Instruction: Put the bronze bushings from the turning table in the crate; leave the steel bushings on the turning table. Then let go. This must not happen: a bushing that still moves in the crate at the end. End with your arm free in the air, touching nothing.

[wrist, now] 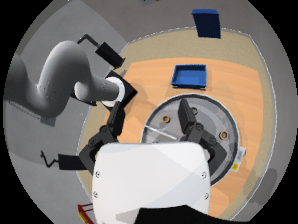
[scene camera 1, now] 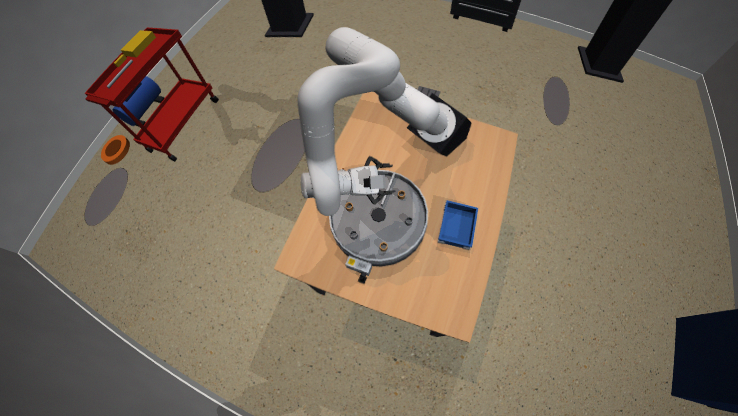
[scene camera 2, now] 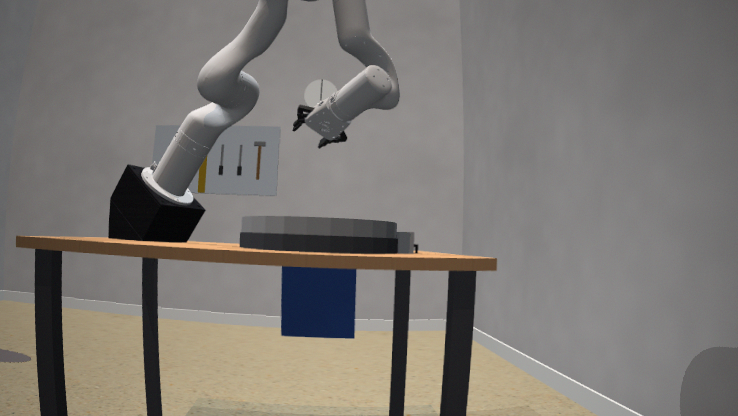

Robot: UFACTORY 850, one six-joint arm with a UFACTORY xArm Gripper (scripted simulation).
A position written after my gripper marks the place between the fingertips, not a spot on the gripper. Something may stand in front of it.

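Observation:
There's a blue crate (scene camera 1: 459, 217) here, and the wrist view gives me the crate (wrist: 188, 75) too. As for my gripper (scene camera 2: 307, 136), you'll find it (scene camera 1: 392, 178) in the other scene view, and the wrist view has the gripper (wrist: 150, 106) as well.

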